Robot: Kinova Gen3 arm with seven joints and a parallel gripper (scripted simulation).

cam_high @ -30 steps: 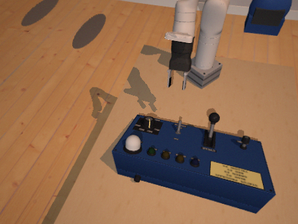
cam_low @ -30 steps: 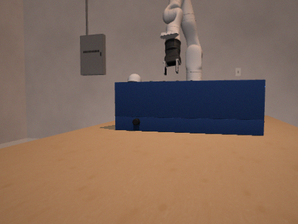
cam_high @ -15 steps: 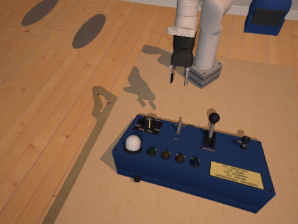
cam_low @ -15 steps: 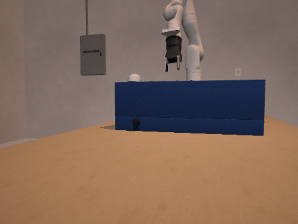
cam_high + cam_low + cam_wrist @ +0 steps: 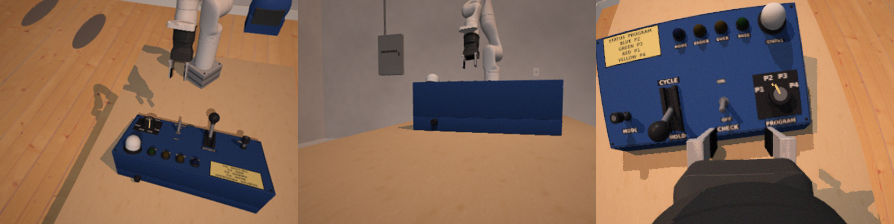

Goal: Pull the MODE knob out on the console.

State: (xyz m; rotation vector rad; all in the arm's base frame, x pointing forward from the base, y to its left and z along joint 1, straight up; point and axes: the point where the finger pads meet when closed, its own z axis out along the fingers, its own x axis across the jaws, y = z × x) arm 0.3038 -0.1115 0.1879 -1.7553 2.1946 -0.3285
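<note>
My gripper is now 27 cm to the right of the mode knob, 16 cm above it and 15 cm short of it. The rest, counted from my hand: rotary selector (16 cm below, 12 cm ahead, 9 cm to the right); then cycle lever (15 cm to the left, 15 cm below, 11 cm ahead); then toggle switch (17 cm below, 12 cm ahead, 3 cm to the left).
</note>
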